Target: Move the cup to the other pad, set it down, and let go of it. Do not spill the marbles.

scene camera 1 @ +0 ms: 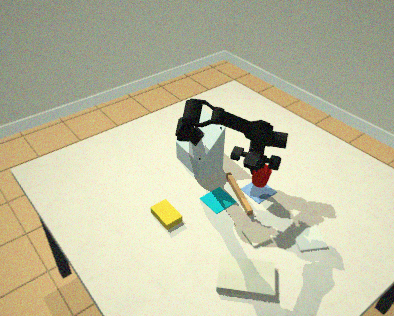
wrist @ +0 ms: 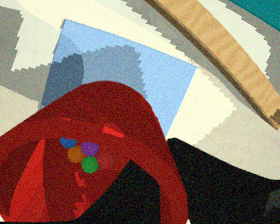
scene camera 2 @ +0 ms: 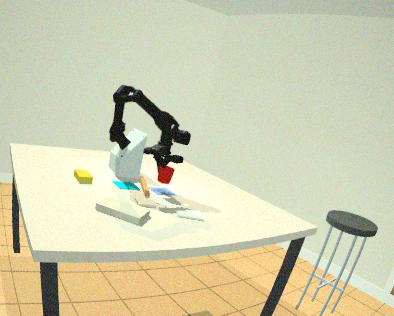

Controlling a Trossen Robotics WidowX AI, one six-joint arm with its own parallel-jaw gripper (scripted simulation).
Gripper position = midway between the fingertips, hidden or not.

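Observation:
Visible in the scene: my gripper (scene camera 1: 253, 174) (wrist: 160, 149); a red cup (wrist: 117, 117); a light blue pad (wrist: 84, 54).

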